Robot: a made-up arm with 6 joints. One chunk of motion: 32 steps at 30 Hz.
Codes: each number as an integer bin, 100 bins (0 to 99) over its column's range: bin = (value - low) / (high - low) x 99, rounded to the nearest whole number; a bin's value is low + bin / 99 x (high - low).
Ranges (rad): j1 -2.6..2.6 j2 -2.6..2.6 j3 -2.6..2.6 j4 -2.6..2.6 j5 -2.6..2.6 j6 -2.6..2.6
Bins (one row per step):
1: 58 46 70 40 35 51
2: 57 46 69 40 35 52
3: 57 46 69 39 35 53
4: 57 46 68 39 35 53
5: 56 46 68 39 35 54
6: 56 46 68 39 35 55
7: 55 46 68 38 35 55
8: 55 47 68 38 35 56
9: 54 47 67 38 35 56
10: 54 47 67 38 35 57
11: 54 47 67 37 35 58
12: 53 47 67 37 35 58
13: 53 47 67 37 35 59
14: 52 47 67 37 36 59
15: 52 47 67 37 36 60
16: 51 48 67 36 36 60
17: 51 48 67 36 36 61
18: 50 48 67 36 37 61
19: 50 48 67 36 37 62
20: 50 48 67 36 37 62
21: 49 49 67 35 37 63
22: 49 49 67 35 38 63
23: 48 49 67 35 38 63
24: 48 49 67 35 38 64
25: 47 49 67 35 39 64
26: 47 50 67 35 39 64
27: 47 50 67 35 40 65
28: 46 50 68 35 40 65
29: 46 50 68 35 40 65
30: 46 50 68 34 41 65
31: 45 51 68 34 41 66
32: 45 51 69 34 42 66
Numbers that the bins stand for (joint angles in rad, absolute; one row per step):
1: 0.4465 -0.1838 1.0768 -0.4990 -0.7616 0.0788
2: 0.3939 -0.1838 1.0242 -0.4990 -0.7616 0.1313
3: 0.3939 -0.1838 1.0242 -0.5515 -0.7616 0.1838
4: 0.3939 -0.1838 0.9717 -0.5515 -0.7616 0.1838
5: 0.3414 -0.1838 0.9717 -0.5515 -0.7616 0.2364
6: 0.3414 -0.1838 0.9717 -0.5515 -0.7616 0.2889
7: 0.2889 -0.1838 0.9717 -0.6040 -0.7616 0.2889
8: 0.2889 -0.1313 0.9717 -0.6040 -0.7616 0.3414
9: 0.2364 -0.1313 0.9192 -0.6040 -0.7616 0.3414
10: 0.2364 -0.1313 0.9192 -0.6040 -0.7616 0.3939
11: 0.2364 -0.1313 0.9192 -0.6566 -0.7616 0.4465
12: 0.1838 -0.1313 0.9192 -0.6566 -0.7616 0.4465
13: 0.1838 -0.1313 0.9192 -0.6566 -0.7616 0.4990
14: 0.1313 -0.1313 0.9192 -0.6566 -0.7091 0.4990
15: 0.1313 -0.1313 0.9192 -0.6566 -0.7091 0.5515
16: 0.0788 -0.0788 0.9192 -0.7091 -0.7091 0.5515
17: 0.0788 -0.0788 0.9192 -0.7091 -0.7091 0.6040
18: 0.0263 -0.0788 0.9192 -0.7091 -0.6566 0.6040
19: 0.0263 -0.0788 0.9192 -0.7091 -0.6566 0.6566
20: 0.0263 -0.0788 0.9192 -0.7091 -0.6566 0.6566
21: -0.0263 -0.0263 0.9192 -0.7616 -0.6566 0.7091
22: -0.0263 -0.0263 0.9192 -0.7616 -0.6040 0.7091
23: -0.0788 -0.0263 0.9192 -0.7616 -0.6040 0.7091
24: -0.0788 -0.0263 0.9192 -0.7616 -0.6040 0.7616
25: -0.1313 -0.0263 0.9192 -0.7616 -0.5515 0.7616
26: -0.1313 0.0263 0.9192 -0.7616 -0.5515 0.7616
27: -0.1313 0.0263 0.9192 -0.7616 -0.4990 0.8141
28: -0.1838 0.0263 0.9717 -0.7616 -0.4990 0.8141
29: -0.1838 0.0263 0.9717 -0.7616 -0.4990 0.8141
30: -0.1838 0.0263 0.9717 -0.8141 -0.4465 0.8141
31: -0.2364 0.0788 0.9717 -0.8141 -0.4465 0.8667
32: -0.2364 0.0788 1.0242 -0.8141 -0.3939 0.8667

